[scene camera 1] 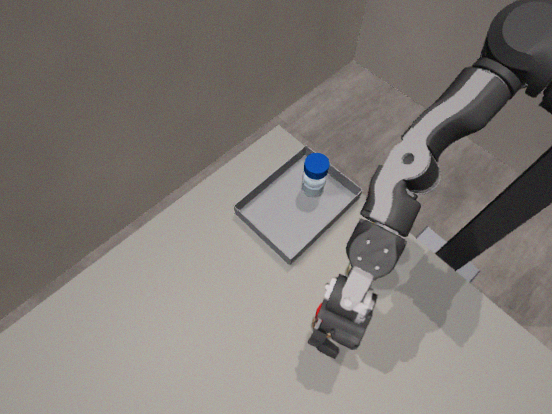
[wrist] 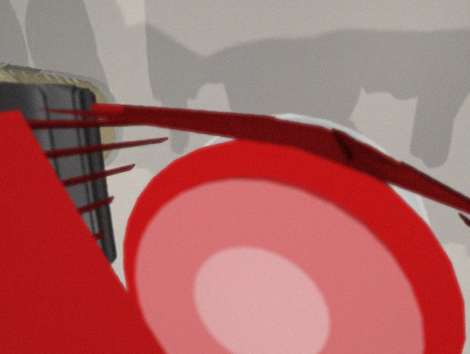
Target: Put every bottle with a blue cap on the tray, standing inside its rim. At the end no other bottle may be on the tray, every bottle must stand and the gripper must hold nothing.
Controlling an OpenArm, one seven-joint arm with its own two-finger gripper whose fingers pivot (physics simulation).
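Note:
A clear bottle with a blue cap [scene camera 1: 315, 174] stands inside the tray [scene camera 1: 262, 235], near its far corner in the scene view. The gripper [scene camera 1: 325, 339] is over the table in front of the tray, with its fingers spread apart. A red-capped bottle [scene camera 1: 318, 312] [wrist: 260, 200] is at the gripper, mostly hidden by it in the scene view; its cap fills much of the wrist view, and one dark finger shows at the left. Whether this bottle stands on the table cannot be told. A bottle with yellowish contents [wrist: 106, 97] shows behind that finger; its cap is hidden.
The arm [scene camera 1: 395, 200] reaches in from the upper right, close past the tray's right corner. A yellowish sliver [scene camera 1: 348, 269] shows beside the wrist. The pale table [scene camera 1: 165, 300] ends at the wall on the left and at an edge on the right.

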